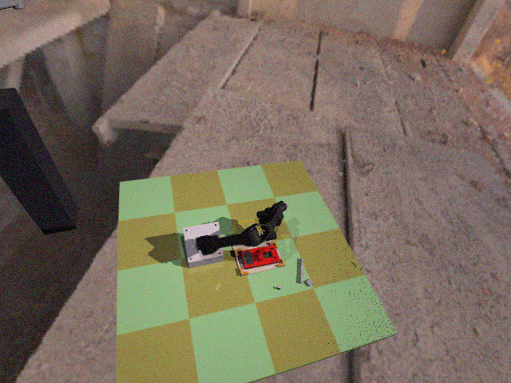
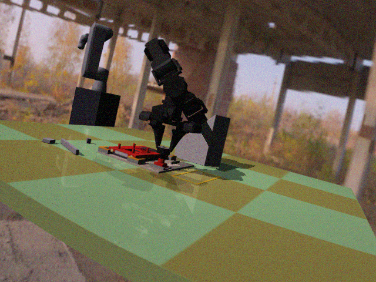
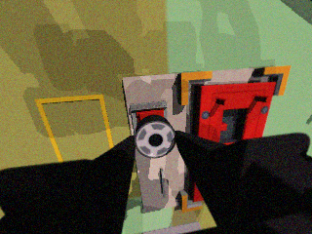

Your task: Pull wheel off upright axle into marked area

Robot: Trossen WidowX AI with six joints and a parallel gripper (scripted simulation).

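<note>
Now: gripper tip 90 mm to the left of the pale base plate, 60 mm past it and 40 mm above it. Also, from my gripper tip: grey bar: 250 mm to the right, 130 mm ahead, 50 mm below; wheel: right at my gripper tip.
</note>
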